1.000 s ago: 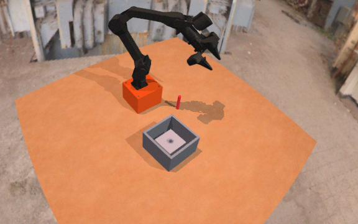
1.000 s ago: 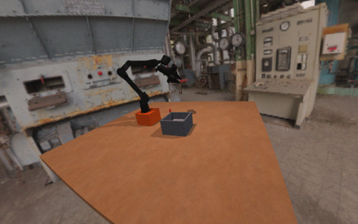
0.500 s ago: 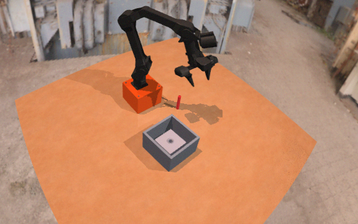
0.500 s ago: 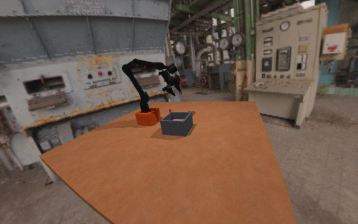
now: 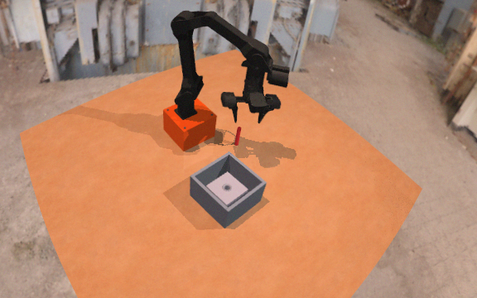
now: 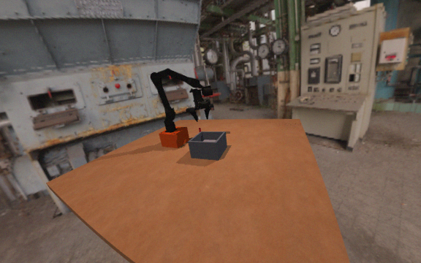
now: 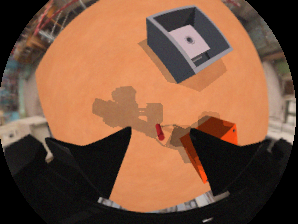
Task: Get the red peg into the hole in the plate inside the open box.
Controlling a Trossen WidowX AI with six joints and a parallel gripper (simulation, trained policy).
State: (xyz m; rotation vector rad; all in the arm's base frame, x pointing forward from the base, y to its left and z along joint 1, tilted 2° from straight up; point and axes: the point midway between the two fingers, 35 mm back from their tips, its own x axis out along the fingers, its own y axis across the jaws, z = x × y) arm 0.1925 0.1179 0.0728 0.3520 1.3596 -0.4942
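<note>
The red peg lies 100 mm below my gripper tip, 40 mm behind it and 10 mm to the left of it. Also, from my gripper tip: pale plate 180 mm to the right, 130 mm ahead, 90 mm below; grey box 180 mm to the right, 130 mm ahead, 110 mm below.
</note>
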